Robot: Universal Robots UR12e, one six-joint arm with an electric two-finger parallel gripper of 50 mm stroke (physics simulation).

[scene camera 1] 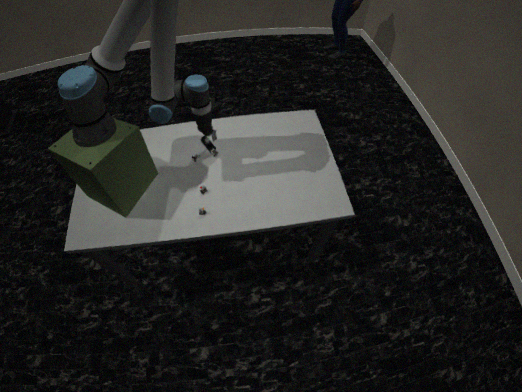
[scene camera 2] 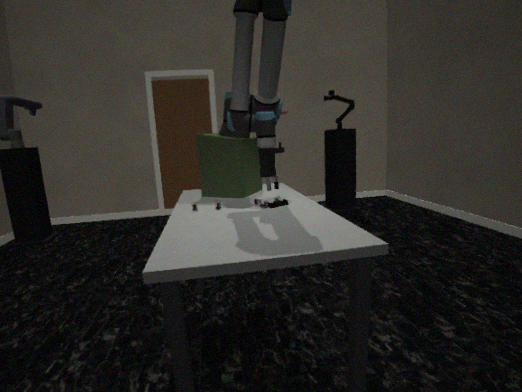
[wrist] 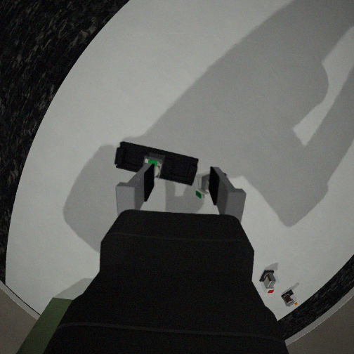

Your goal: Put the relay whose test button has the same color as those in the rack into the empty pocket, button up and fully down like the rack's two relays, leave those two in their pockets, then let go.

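Places are measured from the arm's base along level axes (x ahead, y left, z up), in millimetres.
Pixels of known places: gripper, fingertip midpoint: (scene camera 1: 211,136) (scene camera 2: 273,189); arm's base at its link origin: (scene camera 1: 95,132) (scene camera 2: 234,136).
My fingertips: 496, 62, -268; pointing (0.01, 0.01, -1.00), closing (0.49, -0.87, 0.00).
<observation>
For each thing: its top centre in the pictures, then the offset to it from my fingertips, as dx, dy, dz. Level surfaces: height alone.
- small loose relay at its top centre: (scene camera 1: 195,155) (scene camera 2: 258,199) -99, -48, -58
- red-button relay at its top centre: (scene camera 1: 202,186) (scene camera 2: 217,200) -96, -256, -42
- orange-button relay at its top centre: (scene camera 1: 201,208) (scene camera 2: 194,202) -122, -367, -42
- white table at its surface level: dz -86
The black rack (scene camera 1: 209,145) (scene camera 2: 278,203) (wrist: 179,166) lies on the table. A relay with a green button (wrist: 152,162) sits in it. Another green-button relay (wrist: 203,185) is at its right end in the wrist view; I cannot tell whether it is seated. A small loose relay (scene camera 1: 194,157) (scene camera 2: 257,202) lies near the rack, its button colour unclear; the gripper appears to hide it in the wrist view. A red-button relay (scene camera 1: 203,189) (scene camera 2: 218,205) (wrist: 268,279) and an orange-button relay (scene camera 1: 202,211) (scene camera 2: 195,206) (wrist: 288,298) stand apart. My gripper (scene camera 1: 210,134) (scene camera 2: 272,187) (wrist: 181,176) is open and empty above the rack area.
The white table (scene camera 1: 280,200) (scene camera 2: 200,262) (wrist: 80,95) carries the green block (scene camera 1: 117,172) (scene camera 2: 227,167) (wrist: 47,322) under the arm's base. The arm's shadow falls across the table. Dark pedestals (scene camera 2: 27,195) (scene camera 2: 340,165) stand beyond it in the second scene view.
</observation>
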